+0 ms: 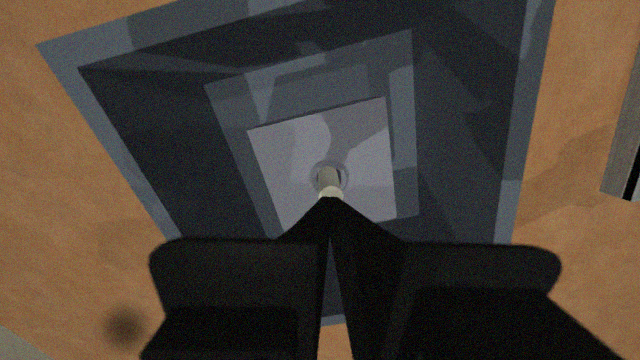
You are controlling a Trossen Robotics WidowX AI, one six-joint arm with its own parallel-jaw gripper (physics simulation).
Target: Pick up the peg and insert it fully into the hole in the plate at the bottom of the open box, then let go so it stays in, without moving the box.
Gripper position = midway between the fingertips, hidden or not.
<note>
In view: my gripper (329,204), a blue-grey box (170,97) and a light grey plate (353,137).
</note>
